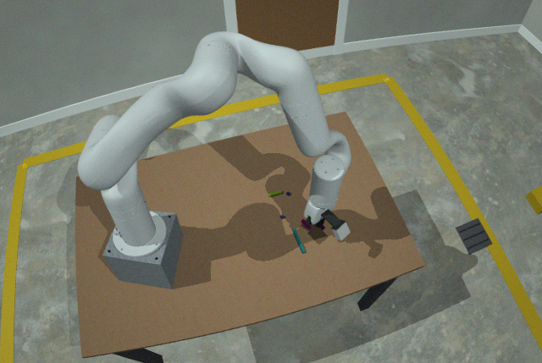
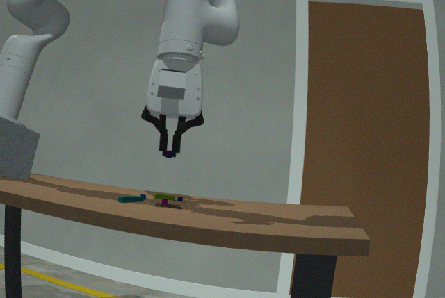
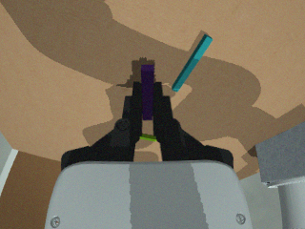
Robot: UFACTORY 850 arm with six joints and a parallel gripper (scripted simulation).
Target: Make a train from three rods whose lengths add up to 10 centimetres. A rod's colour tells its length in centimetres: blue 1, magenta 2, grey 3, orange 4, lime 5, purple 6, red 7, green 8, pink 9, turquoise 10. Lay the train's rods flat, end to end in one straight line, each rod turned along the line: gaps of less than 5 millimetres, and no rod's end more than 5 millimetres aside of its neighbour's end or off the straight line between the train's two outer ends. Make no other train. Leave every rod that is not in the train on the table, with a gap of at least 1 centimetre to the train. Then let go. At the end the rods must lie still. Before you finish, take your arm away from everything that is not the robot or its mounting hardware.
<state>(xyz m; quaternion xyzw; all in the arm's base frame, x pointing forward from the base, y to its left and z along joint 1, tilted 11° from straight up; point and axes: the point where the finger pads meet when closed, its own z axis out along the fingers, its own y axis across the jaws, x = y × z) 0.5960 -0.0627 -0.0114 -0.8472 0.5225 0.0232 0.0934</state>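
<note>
The turquoise rod lies 110 mm below my hand, 70 mm behind it and 10 mm to the right of it. Also, from my hand: lime rod 200 mm to the left, 110 mm below, 100 mm behind; then purple rod 20 mm below.
</note>
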